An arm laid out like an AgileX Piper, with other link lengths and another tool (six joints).
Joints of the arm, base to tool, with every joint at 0 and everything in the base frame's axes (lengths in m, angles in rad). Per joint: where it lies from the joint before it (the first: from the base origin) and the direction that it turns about. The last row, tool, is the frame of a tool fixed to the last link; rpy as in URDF.
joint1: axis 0 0 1 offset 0 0 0.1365
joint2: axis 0 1 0 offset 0 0 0
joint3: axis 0 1 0 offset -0.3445 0 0.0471
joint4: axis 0.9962 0 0.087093 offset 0.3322 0 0.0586
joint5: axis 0 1 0 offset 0 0 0
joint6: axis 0.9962 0 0.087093 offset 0.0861 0 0.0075
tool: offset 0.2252 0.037 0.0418 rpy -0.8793 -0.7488 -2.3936
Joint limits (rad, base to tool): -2.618..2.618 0..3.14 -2.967..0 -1.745..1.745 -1.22..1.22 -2.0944..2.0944
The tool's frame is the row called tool.
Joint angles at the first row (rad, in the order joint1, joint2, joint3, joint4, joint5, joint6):
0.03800, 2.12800, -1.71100, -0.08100, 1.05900, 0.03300
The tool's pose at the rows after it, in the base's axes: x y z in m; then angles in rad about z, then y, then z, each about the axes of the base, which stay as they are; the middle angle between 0 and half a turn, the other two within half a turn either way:
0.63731 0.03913 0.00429 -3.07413 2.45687 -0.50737
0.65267 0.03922 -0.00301 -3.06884 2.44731 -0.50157
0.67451 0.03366 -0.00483 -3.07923 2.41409 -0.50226
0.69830 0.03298 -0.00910 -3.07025 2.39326 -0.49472
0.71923 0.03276 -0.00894 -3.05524 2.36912 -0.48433
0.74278 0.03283 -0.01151 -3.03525 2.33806 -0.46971
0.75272 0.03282 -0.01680 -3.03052 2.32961 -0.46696
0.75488 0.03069 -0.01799 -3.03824 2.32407 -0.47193
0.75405 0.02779 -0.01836 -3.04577 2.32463 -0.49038
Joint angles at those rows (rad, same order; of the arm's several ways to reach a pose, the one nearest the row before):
0.03800, 2.17101, -1.74901, -0.08100, 1.05801, 0.03301
0.03800, 2.21700, -1.80401, -0.08300, 1.05701, 0.03200
0.03801, 2.26699, -1.88098, -0.10700, 1.05900, 0.03201
0.03799, 2.33401, -1.98301, -0.11200, 1.07300, 0.03099
0.03800, 2.38701, -2.07302, -0.11500, 1.08402, 0.03100
0.03800, 2.44902, -2.17004, -0.11800, 1.08502, 0.03099
0.03800, 2.48700, -2.22298, -0.11900, 1.09098, 0.03100
0.03800, 2.49498, -2.23395, -0.12700, 1.09197, 0.03200
0.03799, 2.49499, -2.23398, -0.13600, 1.09699, 0.04700

